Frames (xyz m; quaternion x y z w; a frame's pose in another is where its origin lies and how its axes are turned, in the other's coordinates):
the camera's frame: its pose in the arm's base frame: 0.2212 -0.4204 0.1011 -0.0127 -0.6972 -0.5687 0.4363
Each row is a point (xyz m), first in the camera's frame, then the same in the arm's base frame.
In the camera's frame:
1: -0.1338 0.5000 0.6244
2: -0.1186 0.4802 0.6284
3: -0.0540 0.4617 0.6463
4: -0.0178 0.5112 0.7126
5: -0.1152 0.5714 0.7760
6: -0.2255 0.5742 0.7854
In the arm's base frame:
1: 0.1901 0.3221 0.4259
2: 0.1682 0.3111 0.4200
3: 0.1081 0.2880 0.4463
4: 0.0717 0.3415 0.5093
5: 0.1253 0.4603 0.4975
6: 0.1894 0.5216 0.4312

